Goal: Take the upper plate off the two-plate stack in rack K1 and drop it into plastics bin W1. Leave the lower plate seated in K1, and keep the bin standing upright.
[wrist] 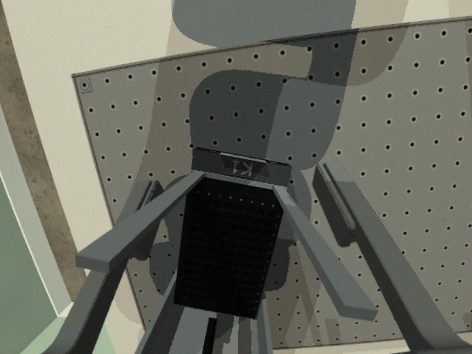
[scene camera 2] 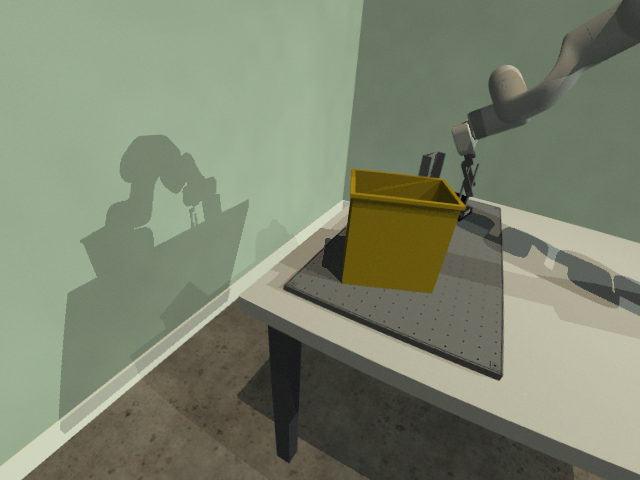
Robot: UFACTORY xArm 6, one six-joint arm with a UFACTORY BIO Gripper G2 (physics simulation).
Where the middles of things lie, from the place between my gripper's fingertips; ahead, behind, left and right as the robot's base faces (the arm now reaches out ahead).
Scene:
Right now my hand is 8 cm short of the yellow bin W1 (scene camera 2: 399, 228), 40 cm to the right of it and 1 cm below it.

